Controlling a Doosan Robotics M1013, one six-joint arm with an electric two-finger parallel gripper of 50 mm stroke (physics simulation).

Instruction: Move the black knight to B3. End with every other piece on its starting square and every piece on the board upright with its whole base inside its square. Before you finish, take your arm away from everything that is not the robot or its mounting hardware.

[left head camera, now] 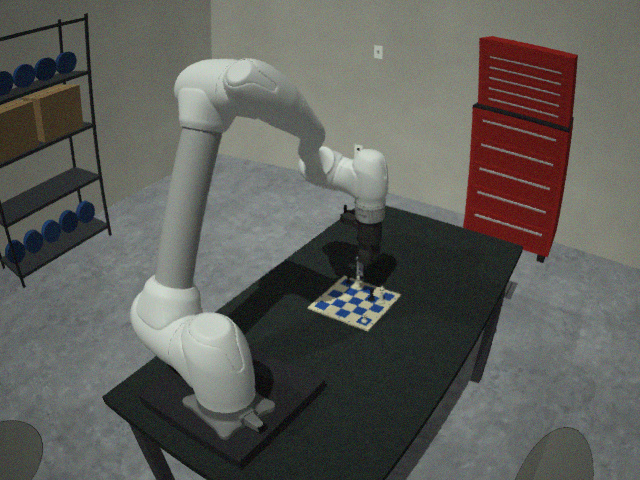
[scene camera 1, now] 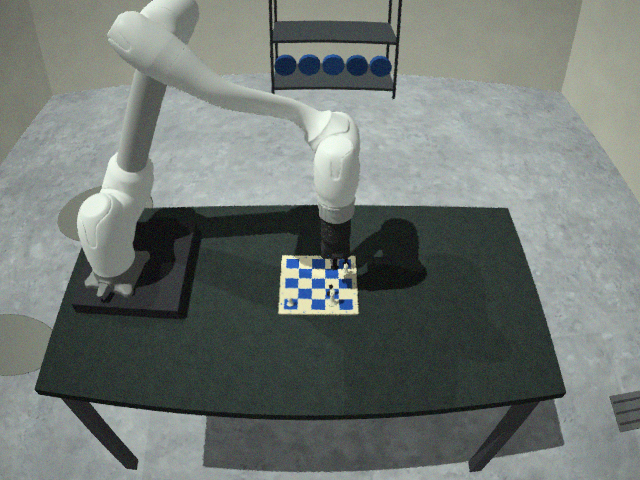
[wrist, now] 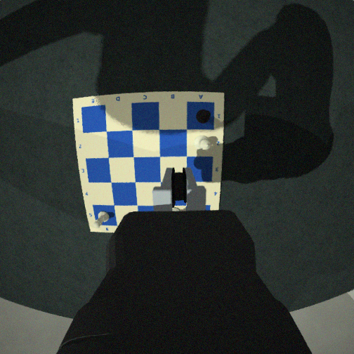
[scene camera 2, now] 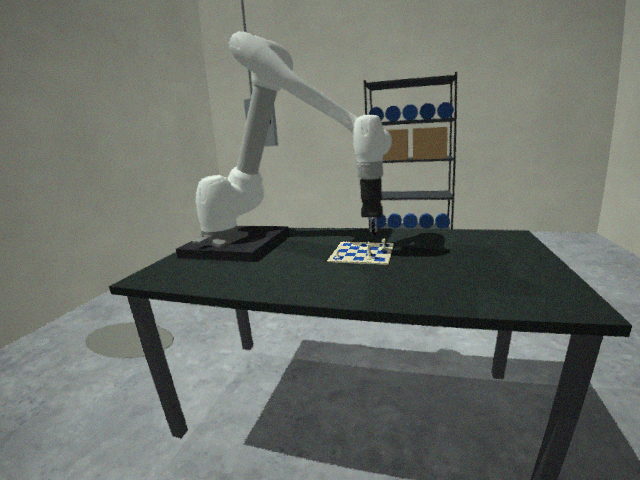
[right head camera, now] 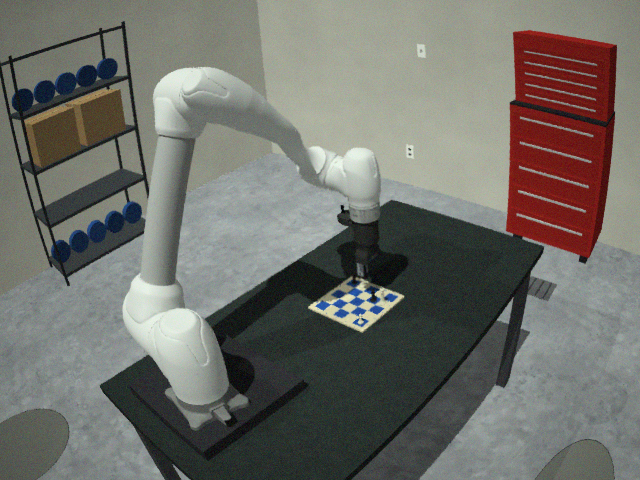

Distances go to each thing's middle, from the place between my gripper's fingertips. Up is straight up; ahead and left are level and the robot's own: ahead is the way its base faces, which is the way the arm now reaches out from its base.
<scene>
Now: the blue-and-cream chessboard (scene camera 1: 306, 279) 40 mm behind my hand, 20 mm to the right of it and 80 mm below it.
</scene>
